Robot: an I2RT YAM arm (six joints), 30 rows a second.
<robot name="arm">
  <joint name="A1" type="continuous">
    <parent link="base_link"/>
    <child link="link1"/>
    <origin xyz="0 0 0.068" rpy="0 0 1.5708"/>
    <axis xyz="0 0 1"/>
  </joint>
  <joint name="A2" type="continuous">
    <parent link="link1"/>
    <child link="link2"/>
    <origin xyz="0.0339 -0.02 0.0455" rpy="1.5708 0 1.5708"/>
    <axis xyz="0 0 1"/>
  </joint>
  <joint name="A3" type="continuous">
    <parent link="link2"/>
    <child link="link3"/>
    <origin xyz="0.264 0 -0.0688" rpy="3.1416 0 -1.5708"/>
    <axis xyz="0 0 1"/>
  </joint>
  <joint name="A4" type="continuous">
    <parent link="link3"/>
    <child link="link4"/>
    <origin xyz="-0.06 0.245 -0.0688" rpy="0 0 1.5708"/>
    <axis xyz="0 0 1"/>
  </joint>
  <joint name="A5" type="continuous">
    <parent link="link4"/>
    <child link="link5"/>
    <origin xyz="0.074 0.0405 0.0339" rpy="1.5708 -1.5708 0"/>
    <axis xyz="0 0 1"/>
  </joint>
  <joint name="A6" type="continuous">
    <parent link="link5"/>
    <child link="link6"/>
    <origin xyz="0 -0.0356 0.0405" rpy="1.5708 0 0"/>
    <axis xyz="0 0 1"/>
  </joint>
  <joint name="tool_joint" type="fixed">
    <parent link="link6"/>
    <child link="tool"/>
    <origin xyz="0 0 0" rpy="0 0 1.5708"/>
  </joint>
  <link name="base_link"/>
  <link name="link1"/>
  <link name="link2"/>
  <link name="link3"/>
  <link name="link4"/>
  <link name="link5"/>
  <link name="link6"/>
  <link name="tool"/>
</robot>
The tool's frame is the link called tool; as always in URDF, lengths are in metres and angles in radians. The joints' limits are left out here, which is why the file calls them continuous.
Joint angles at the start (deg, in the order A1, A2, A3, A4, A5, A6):
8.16, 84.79, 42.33, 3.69, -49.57, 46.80
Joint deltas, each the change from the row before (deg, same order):
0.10, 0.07, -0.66, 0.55, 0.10, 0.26
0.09, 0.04, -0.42, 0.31, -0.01, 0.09
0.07, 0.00, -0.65, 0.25, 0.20, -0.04
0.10, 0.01, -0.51, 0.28, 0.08, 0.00
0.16, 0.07, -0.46, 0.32, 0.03, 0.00
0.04, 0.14, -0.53, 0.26, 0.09, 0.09
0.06, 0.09, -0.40, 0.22, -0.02, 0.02
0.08, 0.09, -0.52, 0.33, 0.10, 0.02
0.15, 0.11, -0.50, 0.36, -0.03, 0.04
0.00, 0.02, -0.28, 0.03, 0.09, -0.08
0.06, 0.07, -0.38, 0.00, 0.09, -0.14
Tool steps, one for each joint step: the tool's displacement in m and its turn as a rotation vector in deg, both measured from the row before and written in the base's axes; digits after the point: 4 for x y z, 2 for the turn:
-0.0015, 0.0003, -0.0030, 0.01, 0.38, -0.08
-0.0011, 0.0003, -0.0019, 0.02, 0.22, 0.06
-0.0018, 0.0000, -0.0031, -0.20, 0.34, -0.07
-0.0015, 0.0003, -0.0023, -0.09, 0.23, 0.04
-0.0013, 0.0006, -0.0022, -0.05, 0.20, 0.14
-0.0014, 0.0000, -0.0030, -0.09, 0.47, -0.07
-0.0011, 0.0001, -0.0021, -0.02, 0.29, 0.07
-0.0014, 0.0001, -0.0026, -0.10, 0.28, 0.00
-0.0014, 0.0005, -0.0025, 0.00, 0.28, 0.16
-0.0009, -0.0002, -0.0015, -0.13, 0.19, -0.03
-0.0013, 0.0000, -0.0022, -0.18, 0.32, 0.05

